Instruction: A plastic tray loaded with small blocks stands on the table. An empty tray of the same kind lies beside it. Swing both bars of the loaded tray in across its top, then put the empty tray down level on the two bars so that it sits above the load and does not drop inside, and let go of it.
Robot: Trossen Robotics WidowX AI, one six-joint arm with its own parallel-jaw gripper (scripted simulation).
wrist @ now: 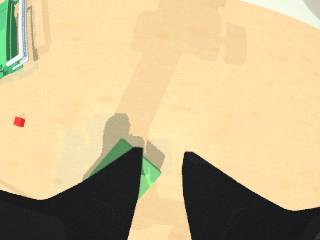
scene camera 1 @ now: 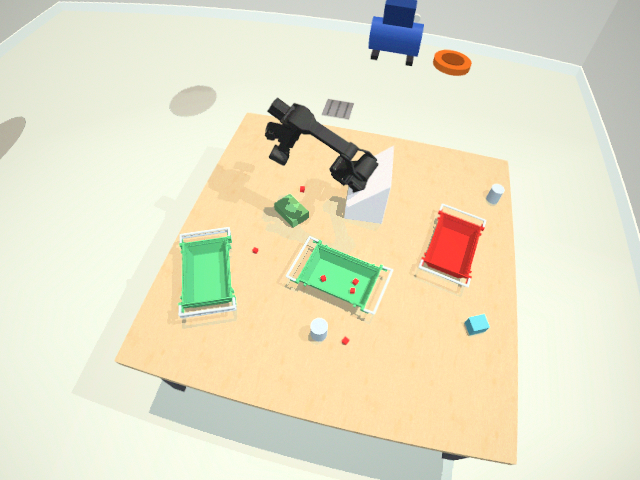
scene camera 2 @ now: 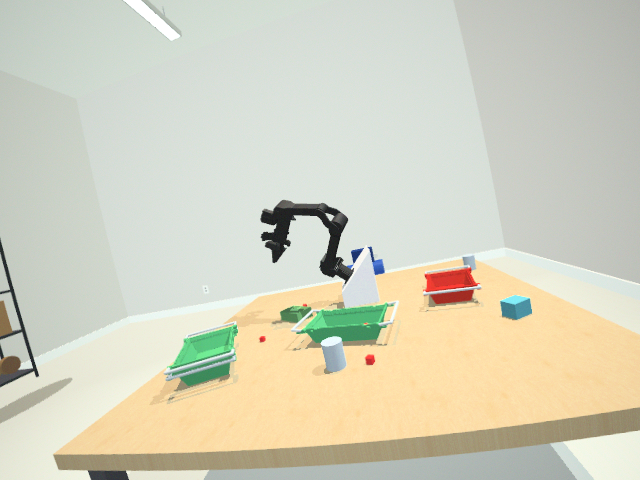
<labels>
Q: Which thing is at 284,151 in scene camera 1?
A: My gripper.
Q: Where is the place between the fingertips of my gripper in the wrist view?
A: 162,158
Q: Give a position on a red tray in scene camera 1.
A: At 453,245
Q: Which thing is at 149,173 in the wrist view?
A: A flat green block.
</labels>
